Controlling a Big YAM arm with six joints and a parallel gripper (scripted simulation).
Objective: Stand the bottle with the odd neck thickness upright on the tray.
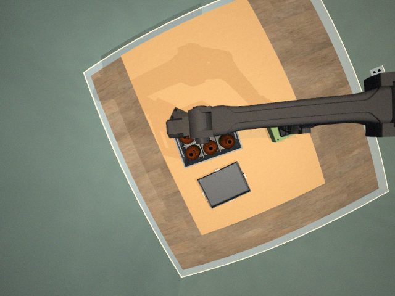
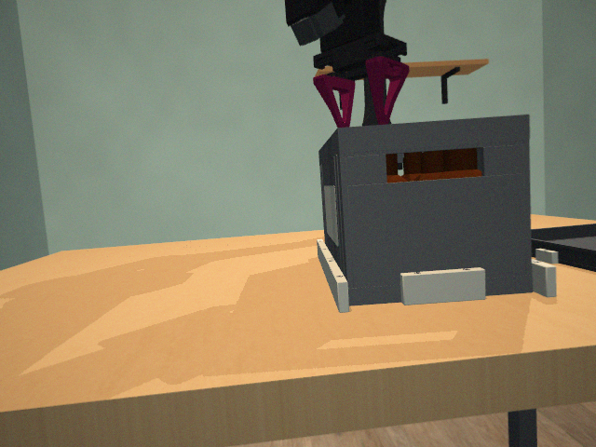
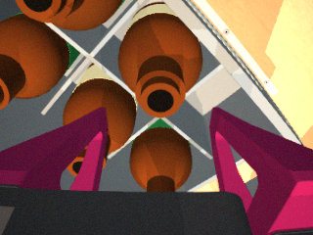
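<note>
Right now my hand is 11 cm above the dark grey crate and 4 cm to the right of it. From my hand the other things lie so: grey tray 33 cm to the left, 18 cm below, 2 cm behind.
</note>
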